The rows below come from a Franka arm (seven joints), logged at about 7 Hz.
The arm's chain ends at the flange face. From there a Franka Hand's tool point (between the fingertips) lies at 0.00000 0.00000 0.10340 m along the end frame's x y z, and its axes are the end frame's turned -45 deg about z.
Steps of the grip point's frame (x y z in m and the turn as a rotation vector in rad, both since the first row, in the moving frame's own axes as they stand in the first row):
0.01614 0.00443 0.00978 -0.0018 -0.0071 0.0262
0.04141 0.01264 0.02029 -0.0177 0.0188 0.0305
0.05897 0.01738 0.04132 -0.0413 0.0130 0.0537
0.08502 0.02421 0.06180 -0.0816 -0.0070 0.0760
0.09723 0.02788 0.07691 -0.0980 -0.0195 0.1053
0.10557 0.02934 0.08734 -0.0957 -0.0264 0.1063
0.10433 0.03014 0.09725 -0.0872 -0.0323 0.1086
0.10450 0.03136 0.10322 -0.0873 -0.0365 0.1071
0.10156 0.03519 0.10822 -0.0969 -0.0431 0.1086
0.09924 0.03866 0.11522 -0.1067 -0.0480 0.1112
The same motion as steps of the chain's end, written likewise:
0.01494 -0.00893 0.00978 -0.0063 -0.0037 0.0262
0.03555 -0.02030 0.02032 0.0008 0.0258 0.0305
0.05008 -0.03158 0.04142 -0.0200 0.0384 0.0537
0.07204 -0.04967 0.06215 -0.0626 0.0528 0.0760
0.08320 -0.05790 0.07743 -0.0831 0.0555 0.1053
0.09082 -0.06307 0.08785 -0.0863 0.0490 0.1063
0.09156 -0.06139 0.09770 -0.0845 0.0388 0.1086
0.09285 -0.06094 0.10368 -0.0875 0.0359 0.1071
0.09333 -0.05734 0.10880 -0.0990 0.0380 0.1086
0.09386 -0.05434 0.11593 -0.1094 0.0415 0.1112

